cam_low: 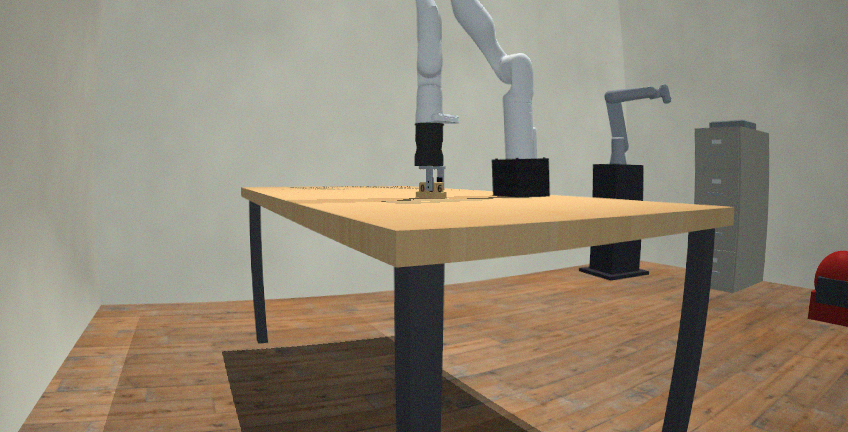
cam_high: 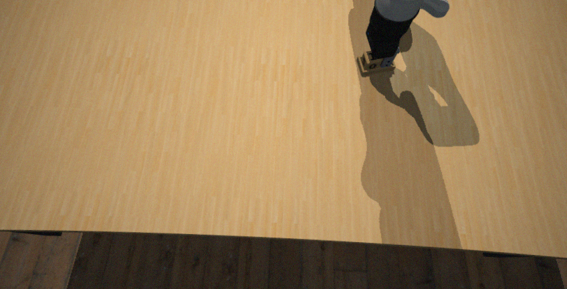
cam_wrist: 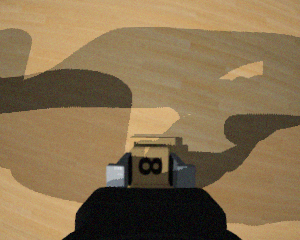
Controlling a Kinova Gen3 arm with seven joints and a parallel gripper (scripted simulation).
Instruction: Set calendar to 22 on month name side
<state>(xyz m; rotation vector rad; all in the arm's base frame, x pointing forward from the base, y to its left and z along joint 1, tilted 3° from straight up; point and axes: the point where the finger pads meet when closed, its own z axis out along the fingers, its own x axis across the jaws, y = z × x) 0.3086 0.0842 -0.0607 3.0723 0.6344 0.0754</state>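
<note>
Now: hand 1 cm above the wooden number cube. The rest, counted from my hand: wooden calendar tray 1 cm ahead, 1 cm to the right, 3 cm below.
</note>
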